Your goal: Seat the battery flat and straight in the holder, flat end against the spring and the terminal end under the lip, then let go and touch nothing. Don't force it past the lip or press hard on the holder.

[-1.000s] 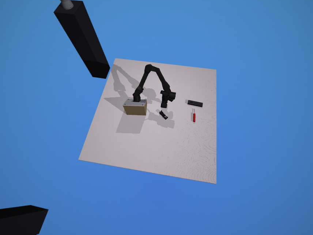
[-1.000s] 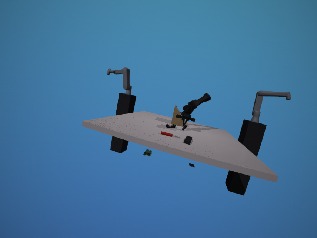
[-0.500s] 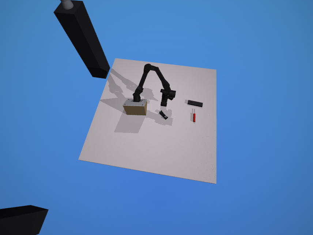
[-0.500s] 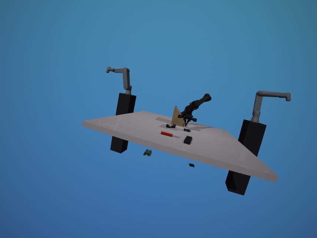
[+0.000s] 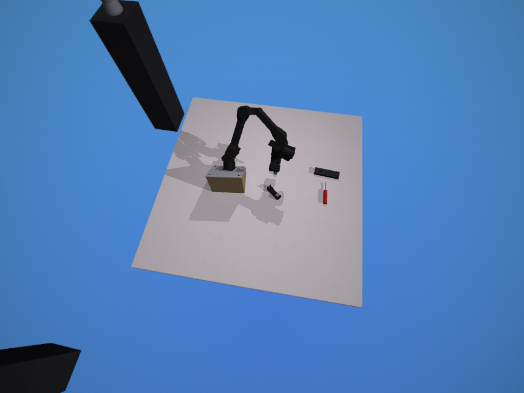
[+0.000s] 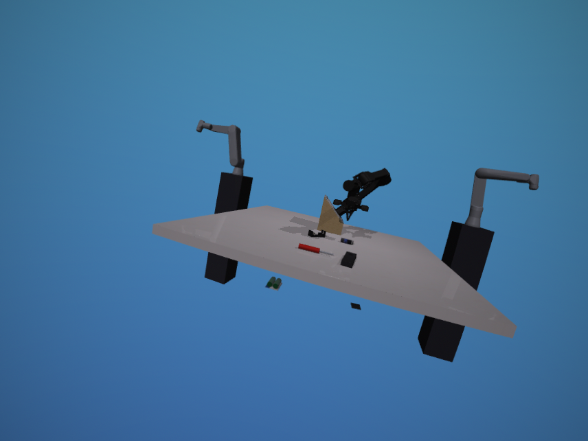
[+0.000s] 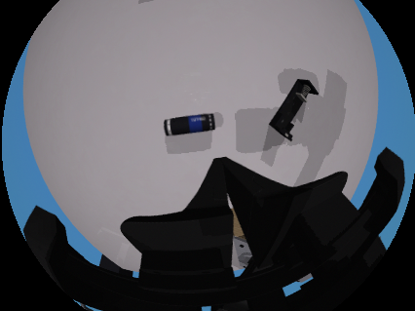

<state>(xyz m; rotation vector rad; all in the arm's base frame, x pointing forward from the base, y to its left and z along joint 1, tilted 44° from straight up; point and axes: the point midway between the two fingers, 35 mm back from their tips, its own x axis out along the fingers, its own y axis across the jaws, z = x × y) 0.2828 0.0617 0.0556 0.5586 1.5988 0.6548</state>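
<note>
The battery lies 2 cm to the left of my gripper tip and 11 cm below it. Round my gripper tip: red-handled screwdriver (33 cm ahead, 8 cm to the right, 11 cm below); then black box (33 cm ahead, 5 cm to the left, 11 cm below).
</note>
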